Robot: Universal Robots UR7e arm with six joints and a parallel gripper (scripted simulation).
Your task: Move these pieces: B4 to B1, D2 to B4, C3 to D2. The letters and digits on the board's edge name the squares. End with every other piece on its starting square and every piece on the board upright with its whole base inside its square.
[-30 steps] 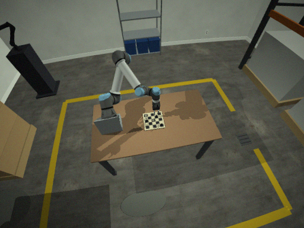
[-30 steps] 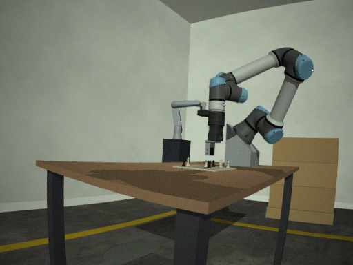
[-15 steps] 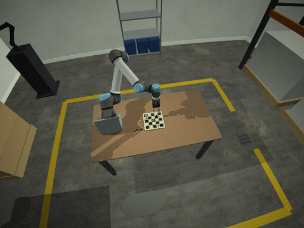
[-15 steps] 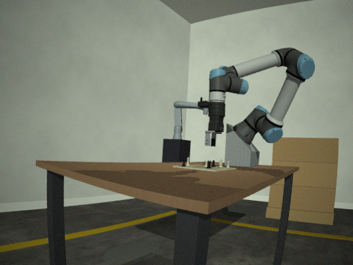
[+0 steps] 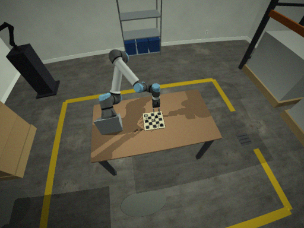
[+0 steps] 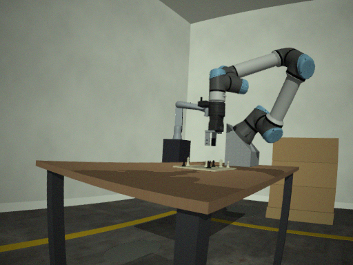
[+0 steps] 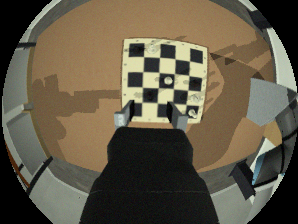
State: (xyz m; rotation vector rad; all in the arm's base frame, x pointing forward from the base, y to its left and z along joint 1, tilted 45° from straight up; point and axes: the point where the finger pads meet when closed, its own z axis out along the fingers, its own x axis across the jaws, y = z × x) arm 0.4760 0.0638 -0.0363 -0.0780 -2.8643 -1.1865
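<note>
Right now the chessboard is 12 cm below my hand, 4 cm to the right of it and 4 cm behind it. From my hand the other things lie so: black piece 10 cm below; then white piece 11 cm behind, 10 cm below.
</note>
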